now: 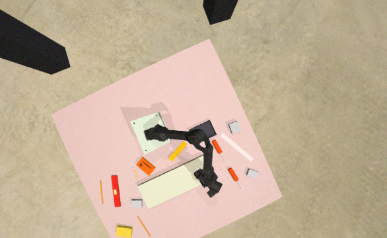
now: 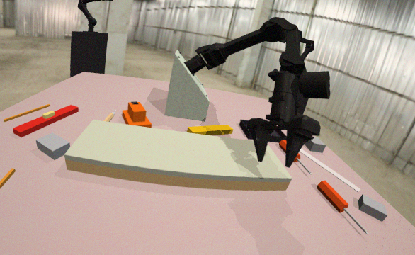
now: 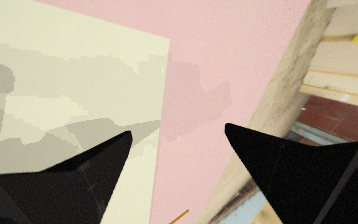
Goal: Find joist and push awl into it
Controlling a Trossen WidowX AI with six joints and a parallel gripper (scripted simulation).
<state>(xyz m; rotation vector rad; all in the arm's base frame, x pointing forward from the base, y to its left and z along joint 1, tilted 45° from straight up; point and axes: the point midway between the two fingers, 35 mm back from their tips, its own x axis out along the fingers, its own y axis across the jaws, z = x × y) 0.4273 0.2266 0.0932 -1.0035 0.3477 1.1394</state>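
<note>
My gripper tip is now 260 mm past the orange stud finder, 370 mm to the left of it and 40 mm above it. Round my gripper tip: white strip (150 mm behind, 300 mm to the left, 80 mm below); yellow ruler (270 mm behind, 110 mm to the right, 70 mm below); dark tray (340 mm behind, 100 mm to the left, 70 mm below).
</note>
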